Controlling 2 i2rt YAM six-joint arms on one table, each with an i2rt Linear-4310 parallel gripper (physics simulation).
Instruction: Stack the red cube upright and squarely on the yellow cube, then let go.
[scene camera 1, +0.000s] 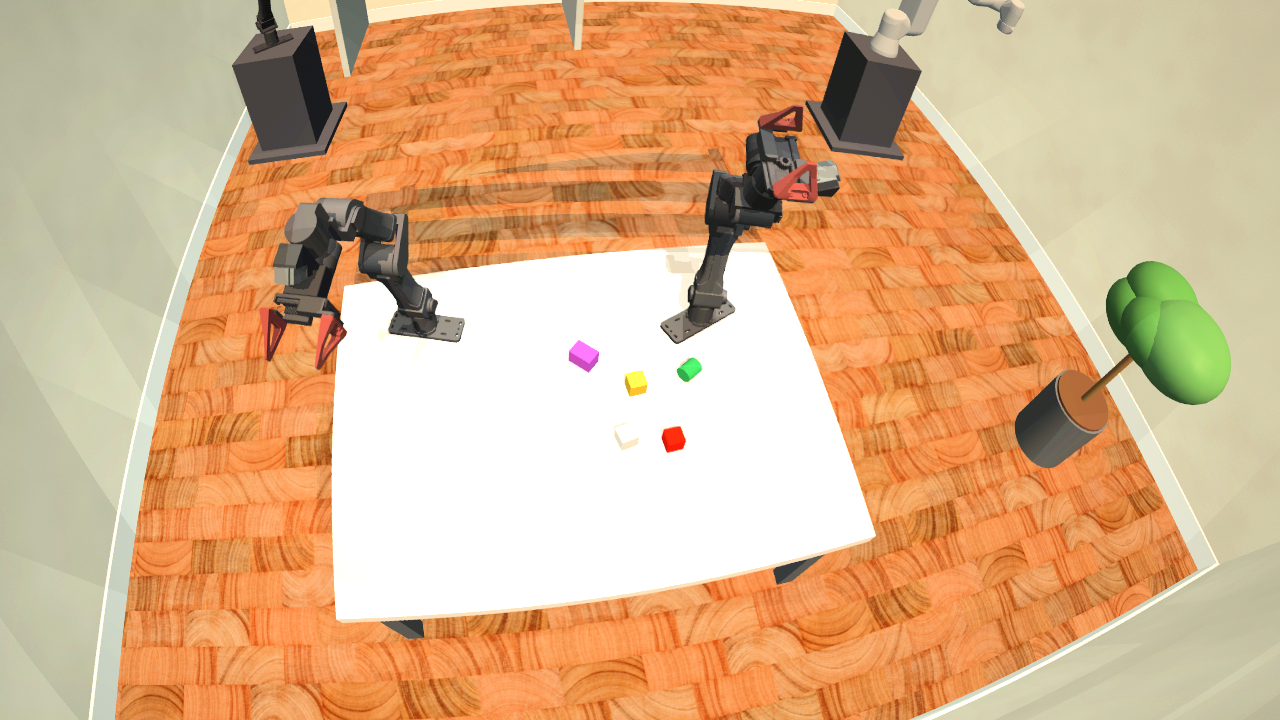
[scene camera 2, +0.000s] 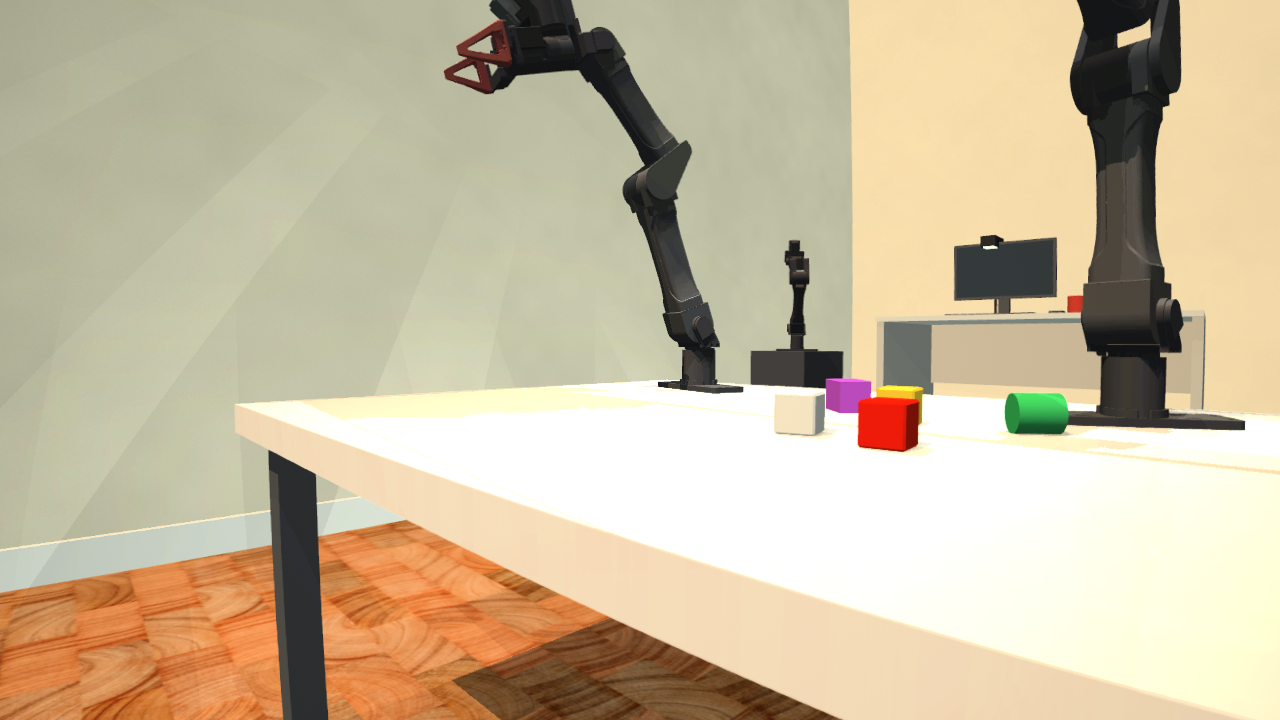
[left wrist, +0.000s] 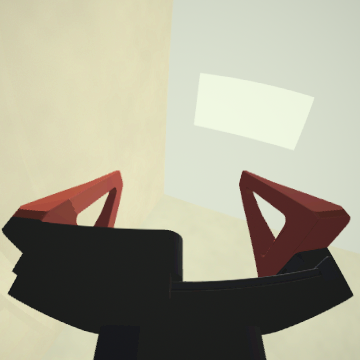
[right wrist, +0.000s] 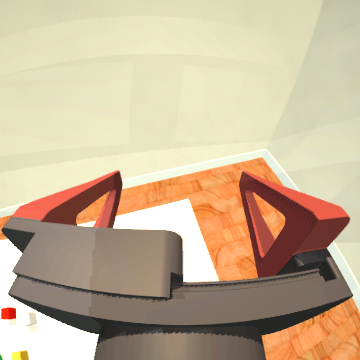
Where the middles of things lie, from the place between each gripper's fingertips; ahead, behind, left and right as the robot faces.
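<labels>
My right hand is 13 cm past the white cube (scene camera 2: 796, 412), 56 cm to the right of it and 50 cm above it. Counted from this right hand, the red cube (scene camera 2: 892, 424) is 11 cm behind, 66 cm to the left and 50 cm below, and the green block (scene camera 2: 1025, 413) is 29 cm behind, 72 cm to the left and 50 cm below. The magenta cube (scene camera 2: 842, 395) is far behind my right hand, far to the left of it and far below it. Going by their middles, of the things named here the green block is the farthest from my right hand.
As for the red cube, my left gripper is 50 mm short of it, 80 mm to the left of it and 780 mm above it. From my left hand I find the white cube 40 mm ahead, 180 mm to the right and 780 mm below, whereas the green block is 120 mm behind, 20 mm to the right and 780 mm below. The magenta cube is a good way behind my left hand, far to the right of it and far below it. Going by its middle, the green block is nearer to my left gripper than to my right hand.
</labels>
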